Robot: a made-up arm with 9 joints. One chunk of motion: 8 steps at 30 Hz.
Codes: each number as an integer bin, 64 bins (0 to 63) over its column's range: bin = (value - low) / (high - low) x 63, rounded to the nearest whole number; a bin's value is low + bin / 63 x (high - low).
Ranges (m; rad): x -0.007..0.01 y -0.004..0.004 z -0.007..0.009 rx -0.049..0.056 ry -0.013..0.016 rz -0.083..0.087
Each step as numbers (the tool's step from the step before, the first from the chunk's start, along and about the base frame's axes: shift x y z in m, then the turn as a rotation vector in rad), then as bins.
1 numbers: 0.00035 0.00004 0.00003 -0.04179 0.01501 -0.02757
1 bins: 27 32 28 4 61 21
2 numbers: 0.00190 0.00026 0.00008 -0.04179 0.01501 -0.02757
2 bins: 33 34 28 4 61 21
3 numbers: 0.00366 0.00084 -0.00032 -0.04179 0.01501 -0.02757
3 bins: 40 38 26 4 61 21
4 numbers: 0.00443 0.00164 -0.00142 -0.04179 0.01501 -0.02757
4 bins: 42 44 22 4 61 21
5 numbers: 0.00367 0.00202 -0.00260 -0.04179 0.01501 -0.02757
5 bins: 40 47 17 4 61 21
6 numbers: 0.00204 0.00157 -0.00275 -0.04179 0.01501 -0.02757
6 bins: 34 44 17 4 61 21
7 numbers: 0.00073 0.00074 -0.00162 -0.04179 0.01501 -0.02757
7 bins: 29 37 21 4 61 21
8 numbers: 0.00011 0.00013 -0.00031 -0.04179 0.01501 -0.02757
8 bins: 26 33 26 4 61 21
